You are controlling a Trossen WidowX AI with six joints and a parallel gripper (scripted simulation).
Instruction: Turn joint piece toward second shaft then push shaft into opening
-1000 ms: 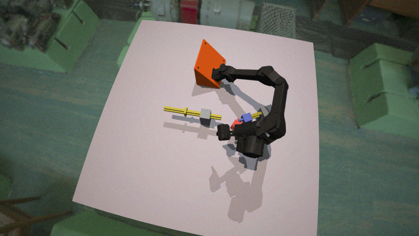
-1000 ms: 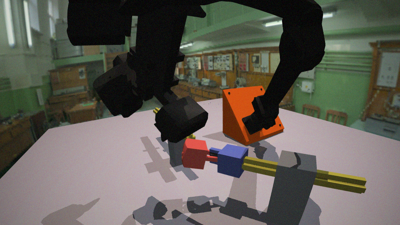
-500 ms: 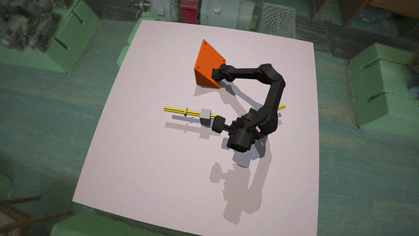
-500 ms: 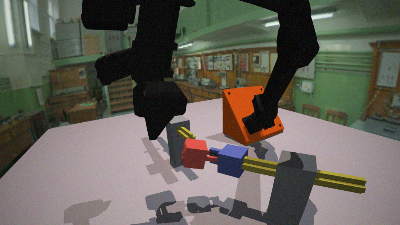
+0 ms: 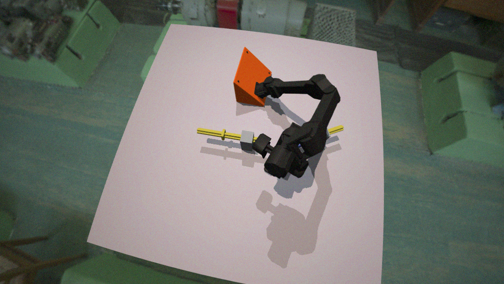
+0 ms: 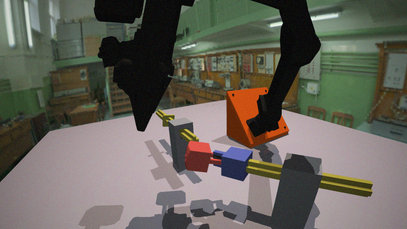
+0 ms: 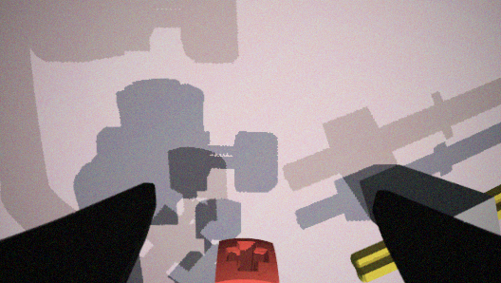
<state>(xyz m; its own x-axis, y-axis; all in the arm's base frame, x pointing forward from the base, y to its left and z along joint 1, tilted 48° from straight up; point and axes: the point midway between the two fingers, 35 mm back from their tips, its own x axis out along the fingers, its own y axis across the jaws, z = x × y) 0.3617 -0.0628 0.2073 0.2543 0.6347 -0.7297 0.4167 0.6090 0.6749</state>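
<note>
Now: gripper tip 8 cm past the red joint piece, 7 cm above it and 4 cm to the right of it.
</note>
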